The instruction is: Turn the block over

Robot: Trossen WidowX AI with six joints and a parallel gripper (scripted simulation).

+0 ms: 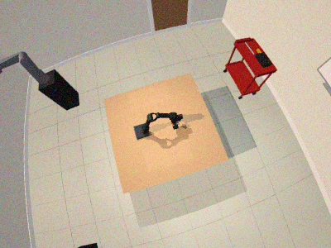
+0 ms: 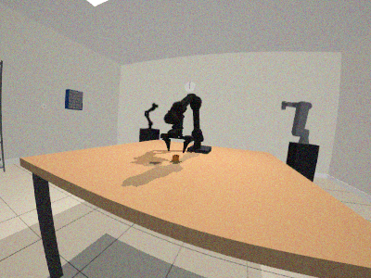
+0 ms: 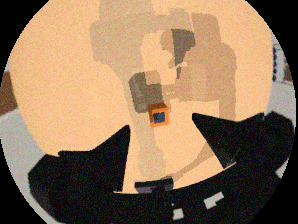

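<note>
Right now the block is 2 cm below my gripper tip.
</note>
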